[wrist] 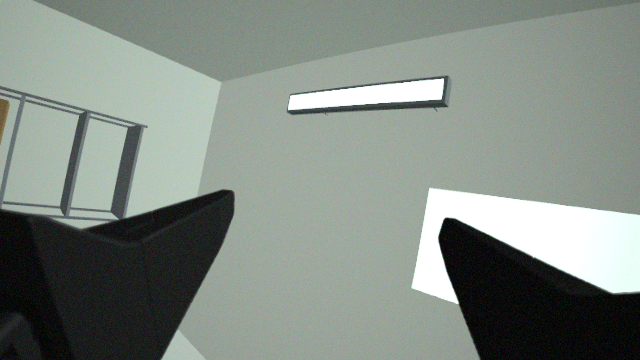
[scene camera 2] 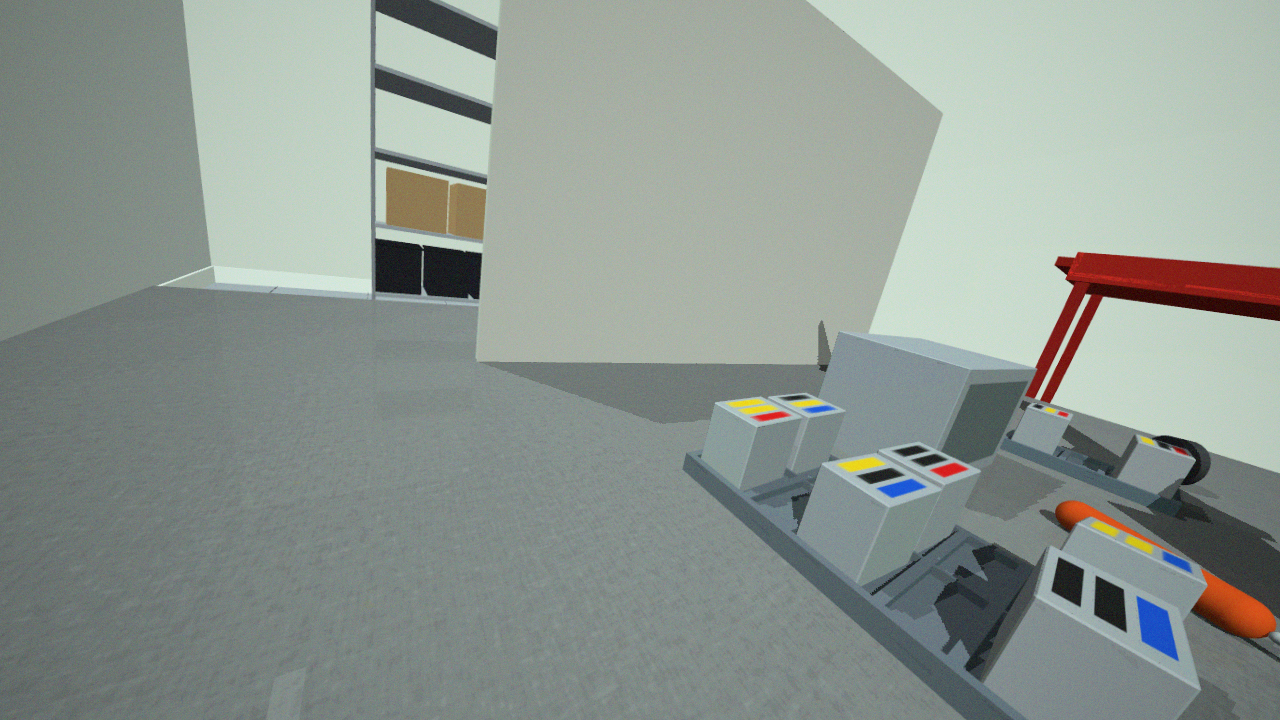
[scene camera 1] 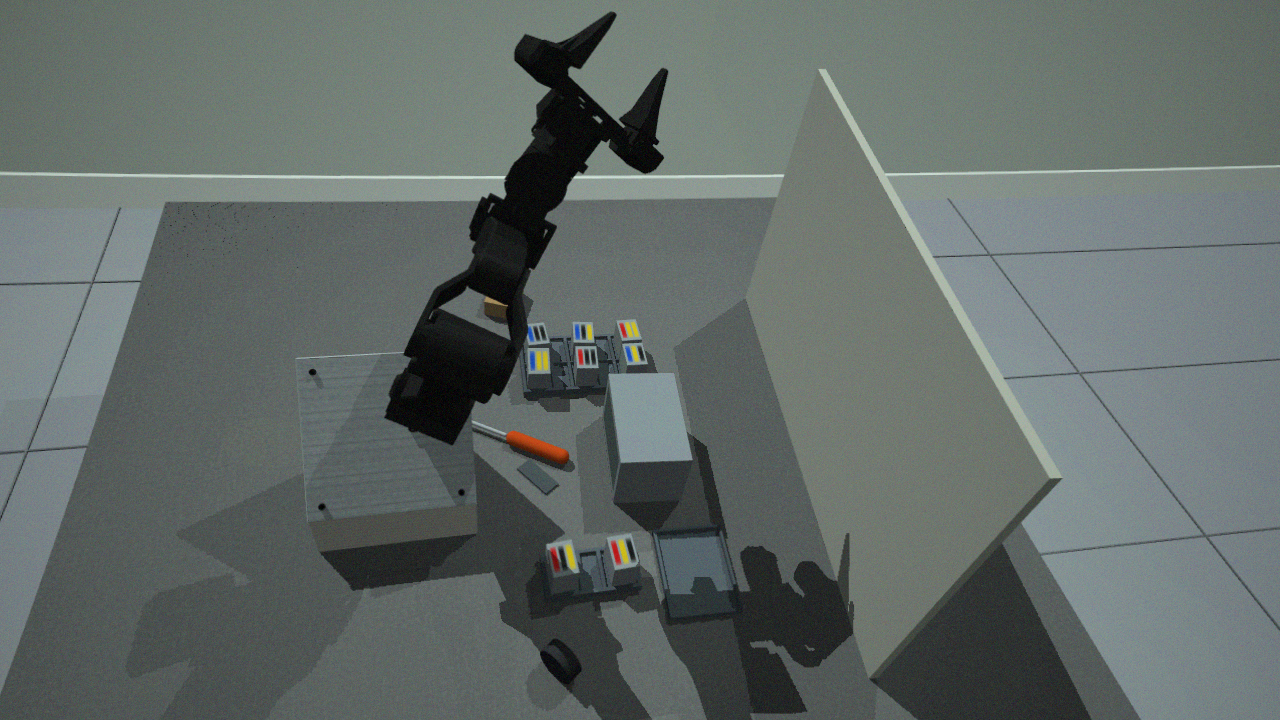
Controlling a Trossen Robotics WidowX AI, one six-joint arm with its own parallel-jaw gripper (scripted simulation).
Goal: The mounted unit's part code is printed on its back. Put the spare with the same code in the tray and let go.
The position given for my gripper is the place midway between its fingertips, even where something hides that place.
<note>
My gripper (scene camera 1: 640, 42) is open, holding nothing. Also in view: an orange-handled screwdriver (scene camera 1: 514, 438), a black tape roll (scene camera 2: 1199, 470), a mounted unit (scene camera 2: 896, 390) and a beige panel (scene camera 2: 701, 189).
My gripper shows as well in the wrist view (wrist: 338, 215). The mounted unit shows as well in scene camera 1 (scene camera 1: 649, 457). The beige panel is seen too in scene camera 1 (scene camera 1: 919, 462). The wrist view misses the orange-handled screwdriver: it is out of frame. The wrist view misses the black tape roll: it is out of frame.
</note>
